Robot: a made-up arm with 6 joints. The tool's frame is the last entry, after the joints.
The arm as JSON. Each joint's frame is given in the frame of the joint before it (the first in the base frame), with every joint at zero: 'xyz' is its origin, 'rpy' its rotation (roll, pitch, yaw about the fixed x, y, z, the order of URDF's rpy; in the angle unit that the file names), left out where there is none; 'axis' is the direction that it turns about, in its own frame. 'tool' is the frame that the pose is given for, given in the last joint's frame.
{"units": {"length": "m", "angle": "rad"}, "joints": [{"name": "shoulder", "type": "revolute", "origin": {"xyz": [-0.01, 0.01, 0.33]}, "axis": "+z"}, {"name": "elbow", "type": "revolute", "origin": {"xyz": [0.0, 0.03, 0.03]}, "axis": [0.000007, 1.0, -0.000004]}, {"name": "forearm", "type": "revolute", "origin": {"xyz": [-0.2, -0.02, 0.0]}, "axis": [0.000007, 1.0, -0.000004]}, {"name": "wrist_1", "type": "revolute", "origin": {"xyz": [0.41, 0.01, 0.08]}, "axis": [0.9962, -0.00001, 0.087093]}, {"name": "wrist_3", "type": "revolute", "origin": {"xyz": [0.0, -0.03, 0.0]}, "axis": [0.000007, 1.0, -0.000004]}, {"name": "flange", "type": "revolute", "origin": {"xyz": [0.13, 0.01, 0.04]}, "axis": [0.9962, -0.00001, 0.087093]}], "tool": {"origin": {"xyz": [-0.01, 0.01, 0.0], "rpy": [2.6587, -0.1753, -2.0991]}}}
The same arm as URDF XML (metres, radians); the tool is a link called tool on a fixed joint. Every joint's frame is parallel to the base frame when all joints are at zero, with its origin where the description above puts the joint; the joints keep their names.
<robot name="arm">
  <link name="base_link"/>
  <link name="link1"/>
  <link name="link2"/>
  <link name="link3"/>
  <link name="link4"/>
  <link name="link5"/>
  <link name="link6"/>
  <link name="tool"/>
  <joint name="shoulder" type="continuous">
    <parent link="base_link"/>
    <child link="link1"/>
    <origin xyz="-0.01 0.01 0.33" rpy="0 0 0"/>
    <axis xyz="0 0 1"/>
  </joint>
  <joint name="elbow" type="continuous">
    <parent link="link1"/>
    <child link="link2"/>
    <origin xyz="0 0.03 0.03" rpy="0 0 0"/>
    <axis xyz="0 1 0"/>
  </joint>
  <joint name="forearm" type="continuous">
    <parent link="link2"/>
    <child link="link3"/>
    <origin xyz="-0.2 -0.02 0" rpy="0 0 0"/>
    <axis xyz="0 1 0"/>
  </joint>
  <joint name="wrist_1" type="continuous">
    <parent link="link3"/>
    <child link="link4"/>
    <origin xyz="0.41 0.01 0.08" rpy="0 0 0"/>
    <axis xyz="0.9962 0 0.0871"/>
  </joint>
  <joint name="wrist_3" type="continuous">
    <parent link="link4"/>
    <child link="link5"/>
    <origin xyz="0 -0.03 0" rpy="0 0 0"/>
    <axis xyz="0 1 0"/>
  </joint>
  <joint name="flange" type="continuous">
    <parent link="link5"/>
    <child link="link6"/>
    <origin xyz="0.13 0.01 0.04" rpy="0 0 0"/>
    <axis xyz="0.9962 0 0.0871"/>
  </joint>
  <joint name="tool_fixed" type="fixed">
    <parent link="link6"/>
    <child link="tool"/>
    <origin xyz="-0.01 0.01 0" rpy="2.6587 -0.1753 -2.0991"/>
  </joint>
</robot>

